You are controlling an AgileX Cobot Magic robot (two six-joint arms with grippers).
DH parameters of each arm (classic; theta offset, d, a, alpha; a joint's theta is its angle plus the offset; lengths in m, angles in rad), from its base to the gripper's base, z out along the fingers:
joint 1: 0 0.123 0 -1.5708
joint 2: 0.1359 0 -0.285 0
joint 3: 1.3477 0 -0.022 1.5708
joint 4: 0 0.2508 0 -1.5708
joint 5: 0 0 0.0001 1.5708
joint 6: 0 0.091 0 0
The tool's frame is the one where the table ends.
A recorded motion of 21 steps. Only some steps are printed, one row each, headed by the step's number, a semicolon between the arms.
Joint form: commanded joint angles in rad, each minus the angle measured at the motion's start. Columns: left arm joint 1, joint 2, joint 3, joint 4, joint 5, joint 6; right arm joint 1, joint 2, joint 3, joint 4, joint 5, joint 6.
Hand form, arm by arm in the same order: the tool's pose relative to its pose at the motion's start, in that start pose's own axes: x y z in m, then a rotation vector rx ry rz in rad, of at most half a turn. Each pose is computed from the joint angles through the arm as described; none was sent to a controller.
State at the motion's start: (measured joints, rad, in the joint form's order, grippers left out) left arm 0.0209 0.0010 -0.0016 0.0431 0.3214 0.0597; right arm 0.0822 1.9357 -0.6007 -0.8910 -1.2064 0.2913
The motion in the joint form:
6: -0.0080 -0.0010 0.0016 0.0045 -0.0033 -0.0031; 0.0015 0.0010 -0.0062 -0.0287 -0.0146 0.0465
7: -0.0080 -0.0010 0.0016 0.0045 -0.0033 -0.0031; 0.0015 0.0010 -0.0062 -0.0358 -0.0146 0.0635
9: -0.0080 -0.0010 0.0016 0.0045 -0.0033 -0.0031; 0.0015 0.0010 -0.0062 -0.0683 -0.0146 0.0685
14: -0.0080 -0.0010 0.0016 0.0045 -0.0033 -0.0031; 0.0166 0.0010 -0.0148 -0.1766 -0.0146 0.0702
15: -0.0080 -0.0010 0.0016 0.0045 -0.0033 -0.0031; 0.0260 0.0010 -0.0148 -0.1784 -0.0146 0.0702
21: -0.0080 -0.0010 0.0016 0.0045 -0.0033 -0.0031; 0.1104 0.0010 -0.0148 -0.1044 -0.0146 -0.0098
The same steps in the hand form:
6: 0.0001 -0.0003 0.0001 0.0062 -0.0034 0.0030; -0.0015 0.0020 0.0011 -0.0312 -0.0090 0.0324
7: 0.0001 -0.0003 0.0001 0.0062 -0.0034 0.0030; -0.0013 0.0026 0.0011 -0.0376 -0.0066 0.0469
9: 0.0001 -0.0003 0.0001 0.0062 -0.0034 0.0030; -0.0004 0.0052 0.0010 -0.0664 0.0033 0.0405
14: 0.0001 -0.0003 0.0001 0.0062 -0.0034 0.0030; 0.0008 0.0162 0.0035 -0.1764 0.0315 -0.0051
15: 0.0001 -0.0003 0.0001 0.0062 -0.0034 0.0030; 0.0008 0.0188 0.0050 -0.1872 0.0325 -0.0073
21: 0.0001 -0.0003 0.0001 0.0062 -0.0034 0.0030; -0.0025 0.0352 0.0185 -0.2056 0.0067 -0.0735

